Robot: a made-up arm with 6 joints. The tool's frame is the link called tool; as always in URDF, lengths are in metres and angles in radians. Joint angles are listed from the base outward. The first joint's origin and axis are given. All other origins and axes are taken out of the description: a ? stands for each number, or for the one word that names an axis. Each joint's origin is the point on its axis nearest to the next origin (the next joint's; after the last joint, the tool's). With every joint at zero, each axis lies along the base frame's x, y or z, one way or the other. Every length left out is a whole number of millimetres.
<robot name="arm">
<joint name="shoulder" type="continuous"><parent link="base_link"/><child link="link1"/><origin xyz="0 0 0.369"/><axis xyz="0 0 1"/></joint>
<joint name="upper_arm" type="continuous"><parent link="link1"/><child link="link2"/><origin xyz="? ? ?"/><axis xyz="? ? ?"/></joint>
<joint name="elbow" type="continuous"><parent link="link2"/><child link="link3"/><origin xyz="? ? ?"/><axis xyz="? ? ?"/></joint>
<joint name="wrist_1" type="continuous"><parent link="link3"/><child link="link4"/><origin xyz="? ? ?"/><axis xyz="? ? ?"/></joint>
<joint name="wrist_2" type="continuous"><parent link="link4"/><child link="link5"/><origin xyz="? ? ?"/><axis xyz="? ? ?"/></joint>
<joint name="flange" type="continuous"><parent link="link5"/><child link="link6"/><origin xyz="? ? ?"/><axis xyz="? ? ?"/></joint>
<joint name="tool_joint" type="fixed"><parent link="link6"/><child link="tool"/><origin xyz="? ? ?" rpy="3.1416 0 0"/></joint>
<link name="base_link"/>
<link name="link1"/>
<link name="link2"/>
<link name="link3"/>
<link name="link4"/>
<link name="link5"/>
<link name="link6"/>
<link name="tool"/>
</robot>
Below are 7 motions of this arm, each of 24 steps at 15 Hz.
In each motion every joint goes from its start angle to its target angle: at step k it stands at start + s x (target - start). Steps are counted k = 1, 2, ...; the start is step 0. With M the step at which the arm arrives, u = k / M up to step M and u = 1 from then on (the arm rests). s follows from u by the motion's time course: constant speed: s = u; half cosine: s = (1 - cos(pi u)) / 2; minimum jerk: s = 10 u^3 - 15 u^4 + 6 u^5.
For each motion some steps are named. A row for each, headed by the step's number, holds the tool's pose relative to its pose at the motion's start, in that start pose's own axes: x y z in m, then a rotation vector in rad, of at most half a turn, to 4 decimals.
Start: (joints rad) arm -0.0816 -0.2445 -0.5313 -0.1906 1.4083 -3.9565
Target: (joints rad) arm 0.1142 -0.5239 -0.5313 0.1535 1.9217 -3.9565
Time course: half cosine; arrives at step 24
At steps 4, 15, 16, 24:
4: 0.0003 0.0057 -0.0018 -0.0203 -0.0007 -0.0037
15: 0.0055 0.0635 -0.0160 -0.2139 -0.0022 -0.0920
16: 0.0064 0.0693 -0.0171 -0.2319 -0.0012 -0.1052
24: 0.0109 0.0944 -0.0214 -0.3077 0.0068 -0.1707

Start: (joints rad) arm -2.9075 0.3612 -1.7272 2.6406 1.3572 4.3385
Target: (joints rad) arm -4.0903 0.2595 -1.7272 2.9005 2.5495 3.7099
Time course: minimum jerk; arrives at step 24
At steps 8, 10, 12, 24:
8: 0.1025 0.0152 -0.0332 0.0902 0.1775 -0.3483
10: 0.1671 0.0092 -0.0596 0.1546 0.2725 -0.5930
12: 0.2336 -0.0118 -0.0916 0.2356 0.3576 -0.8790
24: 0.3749 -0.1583 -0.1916 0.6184 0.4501 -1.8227

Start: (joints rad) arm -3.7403 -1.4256 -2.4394 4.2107 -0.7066 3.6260
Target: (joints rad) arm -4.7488 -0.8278 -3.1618 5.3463 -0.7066 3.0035
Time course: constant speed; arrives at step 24
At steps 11, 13, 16, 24:
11: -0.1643 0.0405 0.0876 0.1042 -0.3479 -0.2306
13: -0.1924 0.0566 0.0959 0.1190 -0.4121 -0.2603
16: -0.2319 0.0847 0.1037 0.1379 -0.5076 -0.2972
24: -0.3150 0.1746 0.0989 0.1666 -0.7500 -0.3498

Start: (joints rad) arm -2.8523 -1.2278 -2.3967 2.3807 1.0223 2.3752
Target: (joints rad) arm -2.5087 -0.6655 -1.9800 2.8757 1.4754 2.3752
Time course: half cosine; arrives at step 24
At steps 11, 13, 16, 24:
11: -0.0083 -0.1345 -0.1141 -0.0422 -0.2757 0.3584
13: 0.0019 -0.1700 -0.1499 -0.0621 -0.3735 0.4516
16: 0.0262 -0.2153 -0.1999 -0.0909 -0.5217 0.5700
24: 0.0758 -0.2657 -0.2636 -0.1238 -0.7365 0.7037

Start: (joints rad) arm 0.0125 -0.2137 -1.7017 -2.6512 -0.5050 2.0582
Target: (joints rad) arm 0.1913 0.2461 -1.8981 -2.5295 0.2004 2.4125
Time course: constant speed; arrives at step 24
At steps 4, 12, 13, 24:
4: 0.0002 -0.0021 0.0272 -0.0489 0.0465 0.0842
12: -0.0013 -0.0111 0.0795 -0.1446 0.1372 0.2544
13: -0.0017 -0.0127 0.0858 -0.1564 0.1483 0.2757
24: -0.0095 -0.0358 0.1501 -0.2862 0.2701 0.5050

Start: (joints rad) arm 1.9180 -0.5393 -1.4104 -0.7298 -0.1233 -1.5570
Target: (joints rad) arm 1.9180 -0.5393 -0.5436 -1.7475 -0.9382 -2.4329
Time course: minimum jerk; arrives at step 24
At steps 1, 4, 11, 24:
1: 0.0002 -0.0001 0.0000 -0.0001 0.0005 -0.0012
4: 0.0091 -0.0055 0.0004 -0.0064 0.0257 -0.0640
11: 0.1106 -0.0694 -0.0230 -0.1910 0.3886 -0.6832
24: 0.2167 -0.1522 -0.1511 -0.9261 1.0035 -1.1327

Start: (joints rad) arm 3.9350 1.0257 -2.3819 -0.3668 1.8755 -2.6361
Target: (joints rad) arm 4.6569 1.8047 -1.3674 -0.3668 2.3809 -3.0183
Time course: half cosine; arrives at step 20
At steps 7, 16, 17, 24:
7: 0.0648 0.1112 0.1343 0.4195 0.3848 -0.3888
16: 0.2594 0.0619 0.3702 1.5979 1.3072 -0.7134
17: 0.2674 0.0488 0.3769 1.6773 1.3697 -0.6913
24: 0.2768 0.0308 0.3837 1.7815 1.4528 -0.6512

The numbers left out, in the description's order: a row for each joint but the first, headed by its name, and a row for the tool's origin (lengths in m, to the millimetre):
upper_arm: xyz 0 0 0, axis 0 1 0
elbow: xyz 0.038 0 0.202, axis 0 1 0
wrist_1: xyz 0.056 0 -0.246, axis 0 0 -1
wrist_2: xyz 0 0 0, axis 0 1 0
flange: xyz 0.063 0 -0.08, axis 0 0 -1
tool: xyz 0 0 0

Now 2 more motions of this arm.
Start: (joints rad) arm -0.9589 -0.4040 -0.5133 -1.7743 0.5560 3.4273
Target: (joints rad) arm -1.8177 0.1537 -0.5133 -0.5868 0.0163 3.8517
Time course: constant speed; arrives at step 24
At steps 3, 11, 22, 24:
3: 0.0137 0.0128 0.0200 -0.1669 0.0604 0.2007
11: 0.0601 0.0445 0.0664 -0.4947 0.2779 0.8274
22: 0.1548 0.0973 0.1097 -0.5934 0.6926 1.8188
24: 0.1754 0.1104 0.1127 -0.5565 0.7811 2.0029

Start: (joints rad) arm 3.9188 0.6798 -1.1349 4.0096 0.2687 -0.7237
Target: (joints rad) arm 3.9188 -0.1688 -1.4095 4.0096 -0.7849 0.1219
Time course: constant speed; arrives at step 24
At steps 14, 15, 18, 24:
14: -0.1350 0.0178 -0.1732 -0.5277 -0.0701 0.4625
15: -0.1402 0.0171 -0.1886 -0.5652 -0.0665 0.4822
18: -0.1515 0.0132 -0.2361 -0.6739 -0.0491 0.5301
24: -0.1541 -0.0015 -0.3330 -0.8649 0.0122 0.5790

